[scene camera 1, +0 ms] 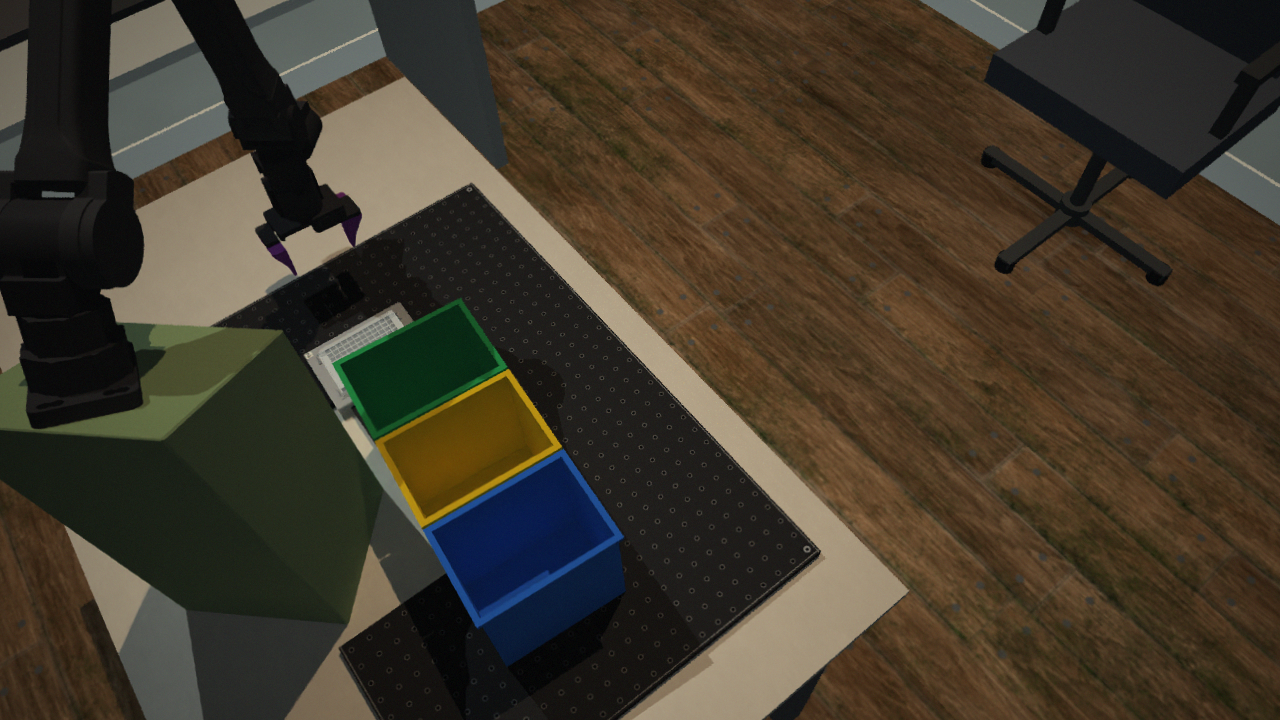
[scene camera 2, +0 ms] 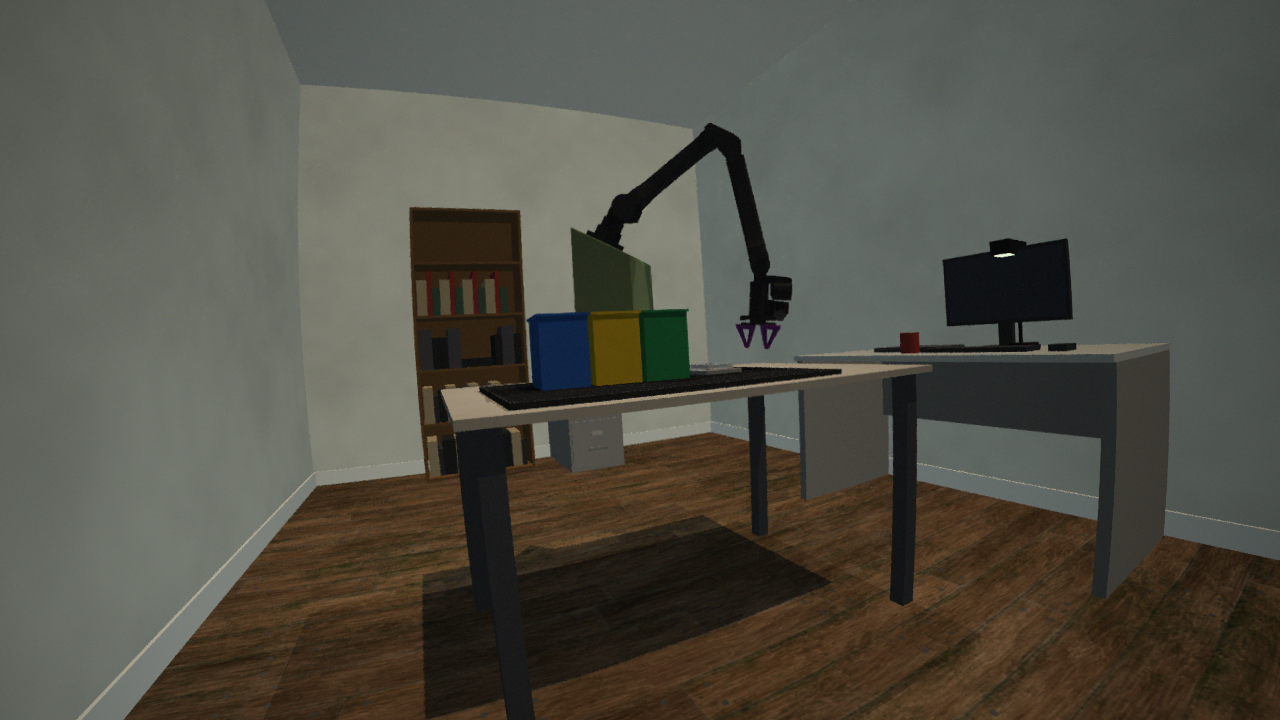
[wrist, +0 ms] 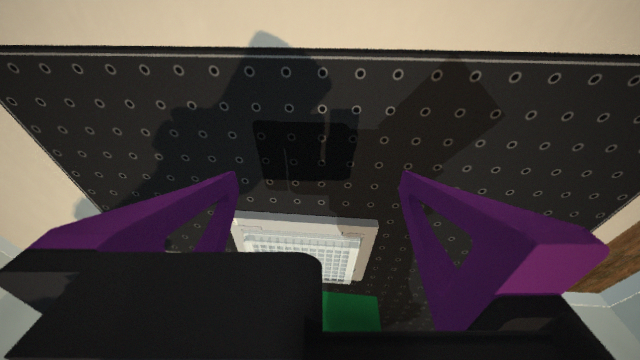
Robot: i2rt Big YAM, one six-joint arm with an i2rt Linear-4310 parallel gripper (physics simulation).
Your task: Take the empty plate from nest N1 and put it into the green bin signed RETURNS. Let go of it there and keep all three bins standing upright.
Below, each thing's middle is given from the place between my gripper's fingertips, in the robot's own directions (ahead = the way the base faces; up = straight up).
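The gridded plate (scene camera 1: 387, 323) is 4 cm below my hand, 1 cm ahead of it and 16 cm to the right of it. The pale nest (scene camera 1: 330, 386) is 6 cm below my hand, 1 cm ahead of it and 16 cm to the right of it. As for the green bin (scene camera 1: 419, 367), I see it 3 cm above my hand, 7 cm ahead of it and 35 cm to the right of it. The yellow bin (scene camera 1: 445, 459) is 3 cm above my hand, 8 cm ahead of it and 48 cm to the right of it. Going by their middles, the yellow bin is the farthest from my hand of the things named here.
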